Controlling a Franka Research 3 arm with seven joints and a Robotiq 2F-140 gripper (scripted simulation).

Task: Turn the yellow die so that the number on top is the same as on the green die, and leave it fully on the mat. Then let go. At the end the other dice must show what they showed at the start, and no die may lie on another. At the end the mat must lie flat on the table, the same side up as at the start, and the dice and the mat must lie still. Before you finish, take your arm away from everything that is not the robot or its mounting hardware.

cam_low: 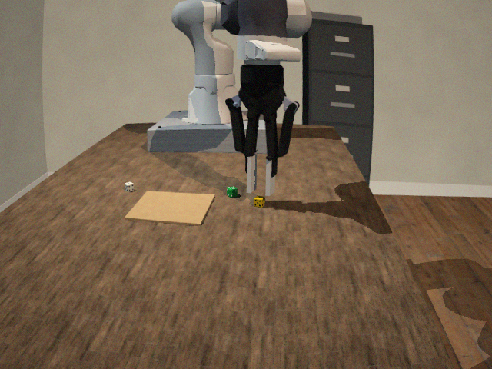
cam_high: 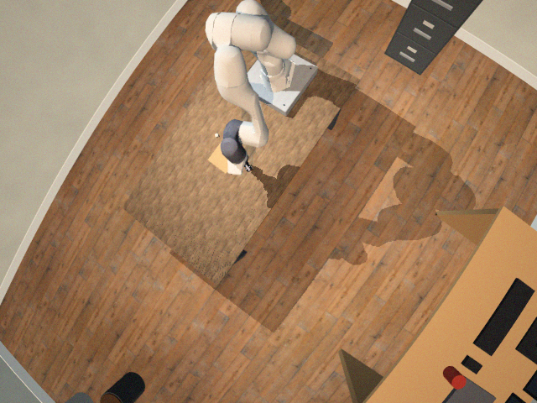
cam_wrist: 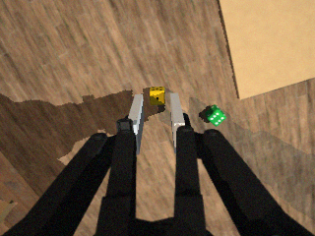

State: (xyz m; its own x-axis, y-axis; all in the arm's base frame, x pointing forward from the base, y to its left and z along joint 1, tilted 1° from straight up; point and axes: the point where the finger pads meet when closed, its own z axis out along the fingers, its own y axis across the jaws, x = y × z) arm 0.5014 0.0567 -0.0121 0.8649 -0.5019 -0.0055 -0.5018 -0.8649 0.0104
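My gripper is now 50 mm above the yellow die. Also, from my hand: white die (100 mm behind, 260 mm to the right, 50 mm below); then tan mat (160 mm to the right, 50 mm below); then green die (50 mm behind, 50 mm to the right, 50 mm below).
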